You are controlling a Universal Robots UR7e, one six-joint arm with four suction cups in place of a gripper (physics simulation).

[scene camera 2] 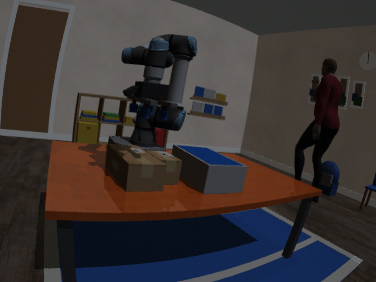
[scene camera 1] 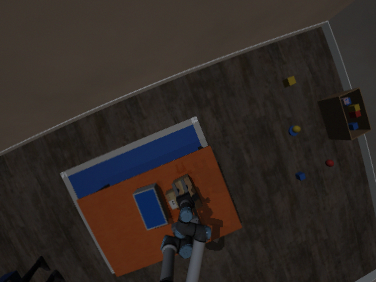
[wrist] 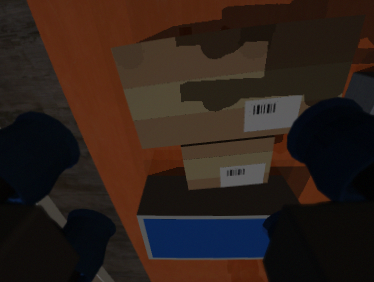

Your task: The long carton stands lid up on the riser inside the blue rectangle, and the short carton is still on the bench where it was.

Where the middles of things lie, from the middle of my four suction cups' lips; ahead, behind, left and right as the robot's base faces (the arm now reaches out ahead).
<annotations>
My suction cup is now 7 cm past the long carton (scene camera 2: 136, 170), 1 cm to the left of it and 23 cm above it. From my suction cup the other things lie so: short carton (wrist: 246, 161) (7 cm behind, 12 cm to the left, 23 cm below); then grey riser (scene camera 2: 210, 172) (6 cm behind, 34 cm to the left, 22 cm below).
</annotations>
